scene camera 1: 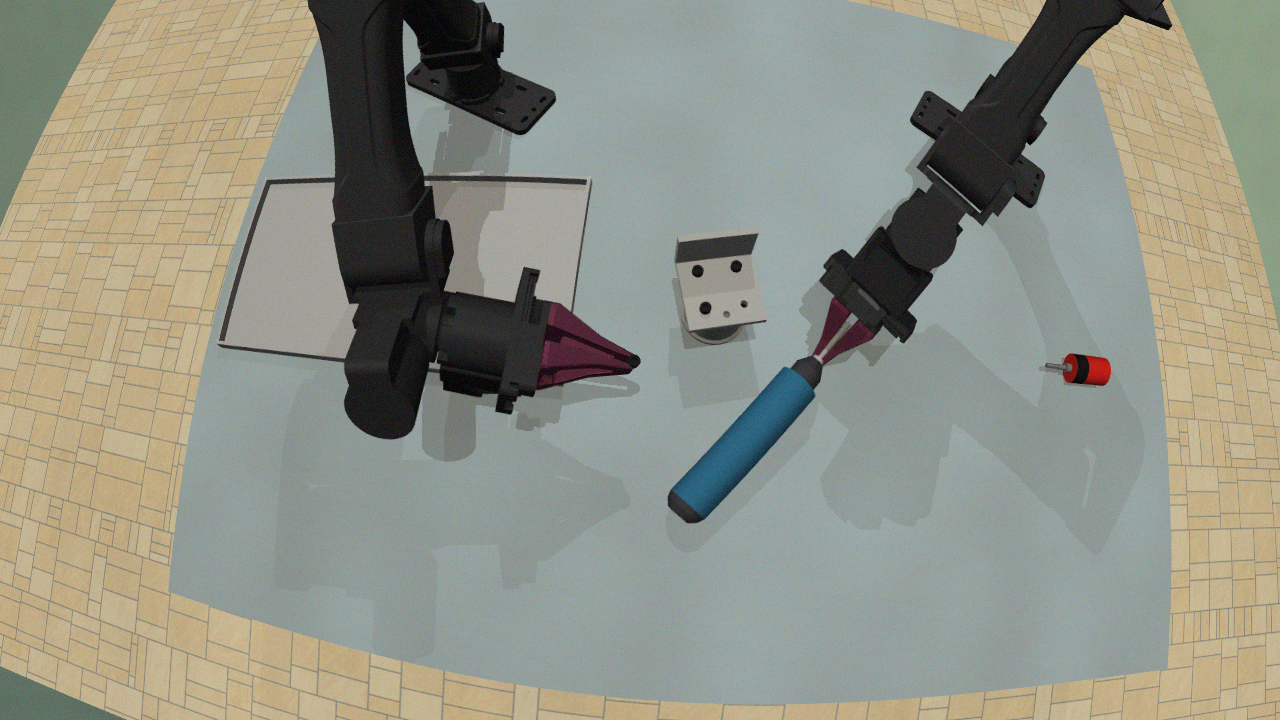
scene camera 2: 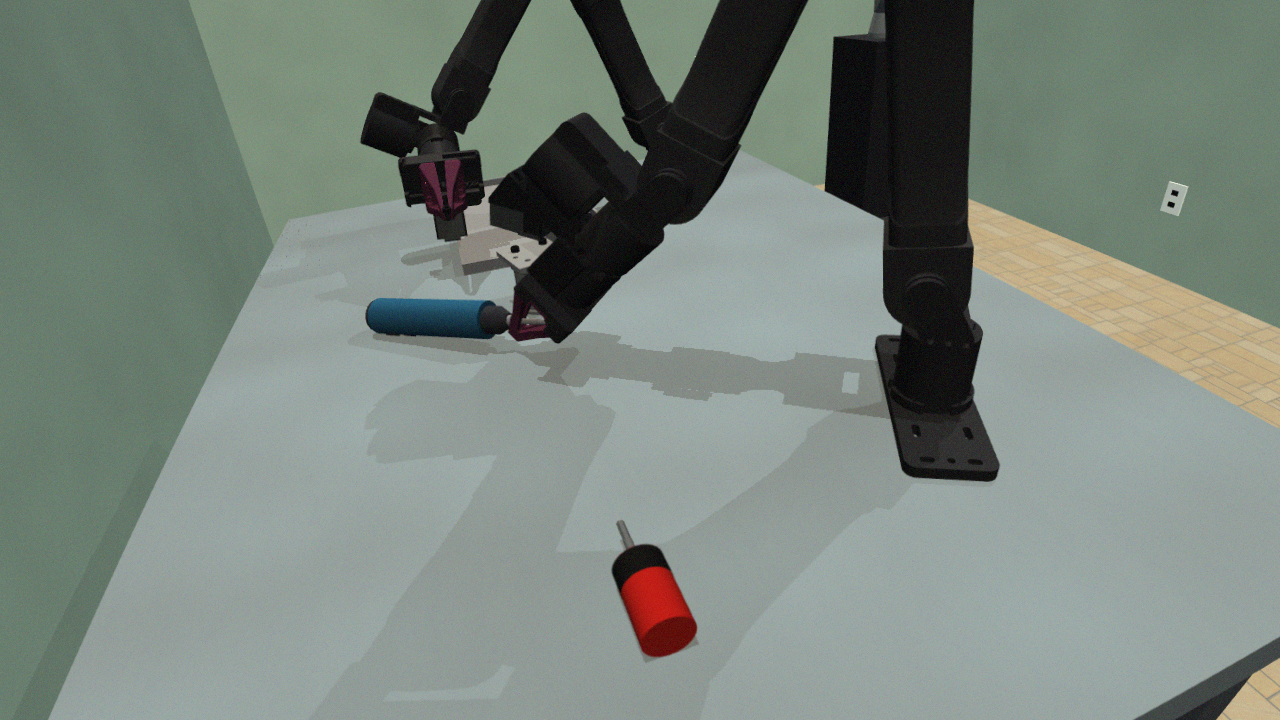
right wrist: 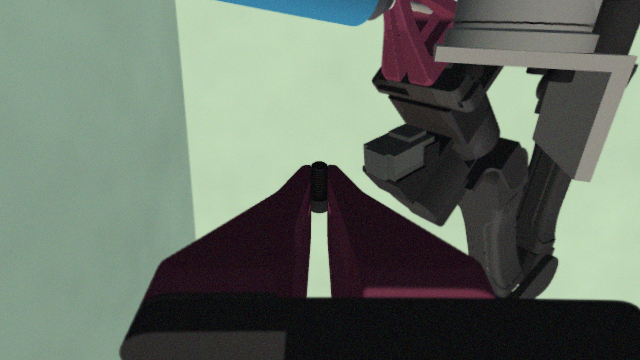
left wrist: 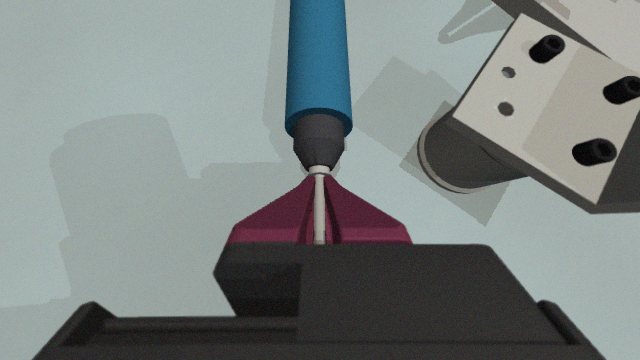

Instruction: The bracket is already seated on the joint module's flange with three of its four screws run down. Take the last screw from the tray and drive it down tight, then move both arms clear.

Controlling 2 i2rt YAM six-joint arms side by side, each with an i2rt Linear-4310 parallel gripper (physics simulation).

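Places are measured from the left arm's base along level axes (x ahead, y left, z up), in centimetres.
Pixels of known places: left gripper, fingertip midpoint: (scene camera 1: 813, 364) (scene camera 2: 514, 334) (left wrist: 319, 180); right gripper, fingertip midpoint: (scene camera 1: 632, 364) (scene camera 2: 447, 215) (right wrist: 319, 180); left arm's base, origin of the base link: (scene camera 2: 927, 402); right arm's base, origin of the base link: (scene camera 1: 477, 89).
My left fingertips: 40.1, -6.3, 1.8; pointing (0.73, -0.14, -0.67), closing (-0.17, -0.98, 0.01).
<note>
For each thing: its top centre in the pictures, then the offset to it from my left fingertips, as dx, dy, dz. "spot": a spot on its surface instead.
- grey joint module, middle of its top: (right wrist: 510, 56) (left wrist: 554, 104) (scene camera 1: 720, 289) +0.7, -10.9, +4.6
- black screw, middle of its top: (right wrist: 317, 211) (scene camera 1: 631, 359) (scene camera 2: 445, 205) +11.8, -12.8, +9.9
- blue screwdriver, surface spot: (left wrist: 318, 65) spot: +5.6, -0.9, +3.3
The pale L-shaped bracket (scene camera 1: 721, 285) (left wrist: 545, 115) sits on the grey joint module (scene camera 1: 716, 336) (left wrist: 465, 160) (right wrist: 525, 37). Three black screw heads and two open holes show on it. My right gripper (scene camera 1: 635, 360) (scene camera 2: 447, 214) (right wrist: 319, 180) is shut on a black screw (right wrist: 319, 187) at its fingertips, left of the bracket in scene camera 1. My left gripper (scene camera 1: 819, 358) (scene camera 2: 514, 324) (left wrist: 319, 180) is shut on the metal shaft of the blue screwdriver (scene camera 1: 747, 443) (scene camera 2: 429, 317) (left wrist: 318, 65), low over the table, right of the bracket in scene camera 1. The shaft's end is hidden.
The shallow tray (scene camera 1: 286, 268) lies at the left in scene camera 1, partly under my right arm. A red and black cylinder with a thin metal shaft (scene camera 1: 1087, 368) (scene camera 2: 657, 600) lies on the table at the far right of scene camera 1.
</note>
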